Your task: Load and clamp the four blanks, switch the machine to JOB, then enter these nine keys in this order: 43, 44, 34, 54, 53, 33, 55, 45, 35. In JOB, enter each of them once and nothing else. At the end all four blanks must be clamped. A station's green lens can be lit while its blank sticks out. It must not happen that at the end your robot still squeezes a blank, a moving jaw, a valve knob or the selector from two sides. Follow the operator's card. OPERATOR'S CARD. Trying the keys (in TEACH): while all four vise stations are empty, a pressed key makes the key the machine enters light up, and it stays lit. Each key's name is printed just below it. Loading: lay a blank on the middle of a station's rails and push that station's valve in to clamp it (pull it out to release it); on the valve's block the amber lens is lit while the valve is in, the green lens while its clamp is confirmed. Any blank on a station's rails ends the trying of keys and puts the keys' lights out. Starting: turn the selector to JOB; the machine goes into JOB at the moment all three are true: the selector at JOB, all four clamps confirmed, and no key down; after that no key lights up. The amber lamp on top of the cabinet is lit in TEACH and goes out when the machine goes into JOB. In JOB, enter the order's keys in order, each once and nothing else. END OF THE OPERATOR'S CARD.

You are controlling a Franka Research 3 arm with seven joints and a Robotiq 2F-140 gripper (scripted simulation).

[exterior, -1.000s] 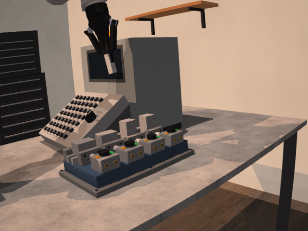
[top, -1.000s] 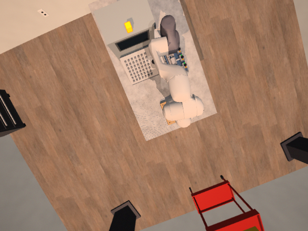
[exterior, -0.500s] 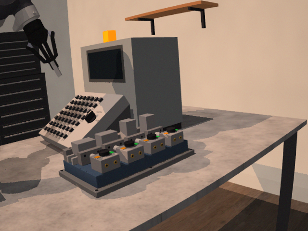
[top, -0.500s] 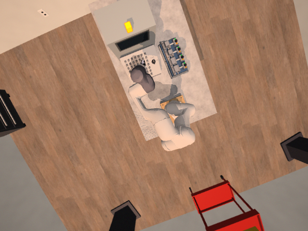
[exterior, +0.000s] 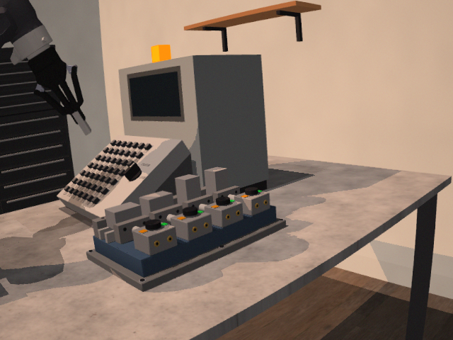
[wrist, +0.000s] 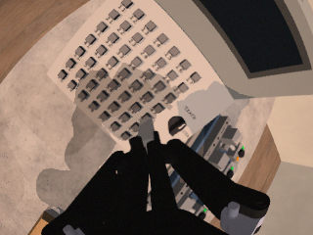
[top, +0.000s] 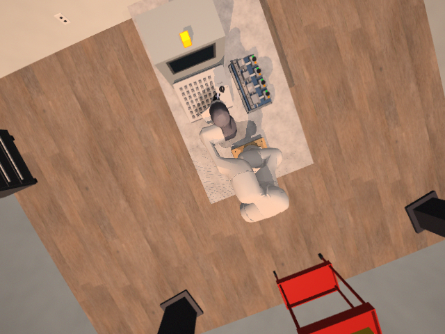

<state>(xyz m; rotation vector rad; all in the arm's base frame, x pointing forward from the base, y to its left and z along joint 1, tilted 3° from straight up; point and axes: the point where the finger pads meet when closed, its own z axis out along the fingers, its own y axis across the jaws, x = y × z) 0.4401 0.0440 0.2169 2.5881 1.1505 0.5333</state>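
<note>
Now: hand 130 mm above the black selector knob, 100 mm to the left of it and 70 mm short of it. From my hand the other things lie so: keypad: 180 mm below, 110 mm ahead.
</note>
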